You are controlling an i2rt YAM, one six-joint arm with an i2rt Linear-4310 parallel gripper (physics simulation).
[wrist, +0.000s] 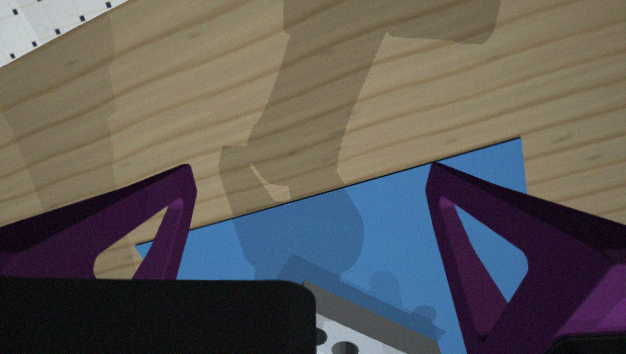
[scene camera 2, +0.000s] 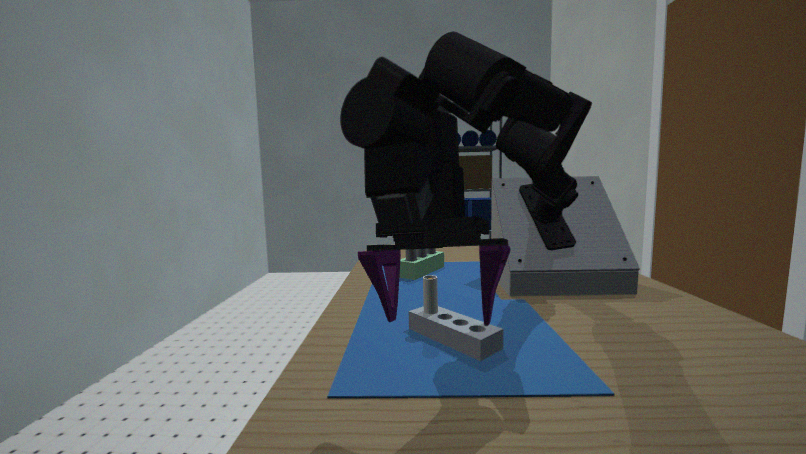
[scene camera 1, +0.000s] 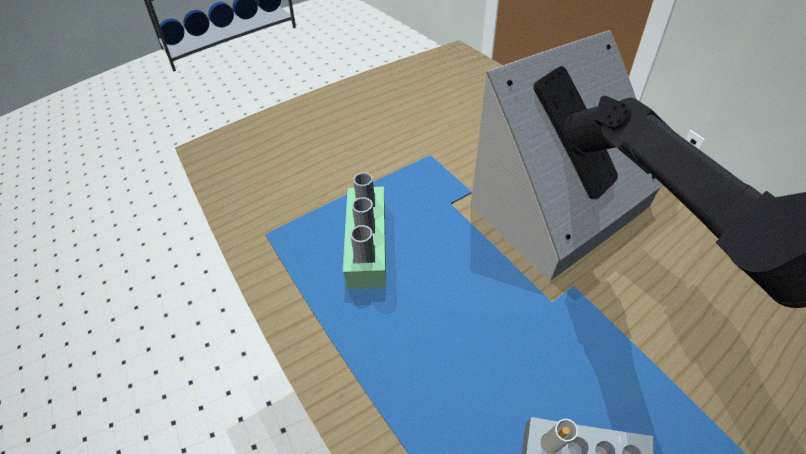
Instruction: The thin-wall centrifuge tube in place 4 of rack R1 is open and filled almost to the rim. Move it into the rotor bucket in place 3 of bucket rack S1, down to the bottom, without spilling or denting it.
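Places are measured from the arm's base along level axes (x ahead, y left, z up), in centimetres.
Pixels of known places: gripper, fingertip midpoint: (wrist: 311, 176) (scene camera 2: 437, 323); arm's base at its link origin: (scene camera 2: 545, 215) (scene camera 1: 576, 133).
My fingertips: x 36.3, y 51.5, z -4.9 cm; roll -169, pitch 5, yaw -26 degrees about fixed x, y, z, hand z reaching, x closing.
Ahead of a thing's pixels: the offset from my fingertips to its middle. Level surfaces: height alone.
The open tube {dz -7.1, dx -3.4, dy -26.3 cm} (scene camera 1: 551, 441) (scene camera 2: 430, 296) stands upright in an end place of the grey rack R1 {dz -10.5, dx -6.4, dy -22.2 cm} (scene camera 1: 586, 433) (scene camera 2: 445, 332) (wrist: 360, 320); orange shows inside its mouth in scene camera 1. The tube does not show in the wrist view. My gripper (scene camera 2: 439, 323) (wrist: 311, 176) is open and empty, purple fingers pointing down. In scene camera 2 it hangs in front of the tube and rack, fingers wide apart; its height over the rack is hard to tell. The green bucket rack S1 {dz -9.8, dx -7.0, dy -66.9 cm} (scene camera 1: 364, 279) (scene camera 2: 423, 266) holds three dark grey buckets {dz -7.1, dx -3.6, dy -62.6 cm} (scene camera 1: 363, 248); place numbers are not readable.
Both racks stand on a blue mat {dz -12.1 cm} (scene camera 1: 451, 338) (scene camera 2: 383, 372) (wrist: 395, 200) on a wooden table {dz -12.4 cm} (scene camera 1: 315, 112) (scene camera 2: 564, 428) (wrist: 200, 100). The grey sloped arm mount (scene camera 1: 518, 169) (scene camera 2: 572, 281) stands beside the mat. A shelf unit stands beyond the table.
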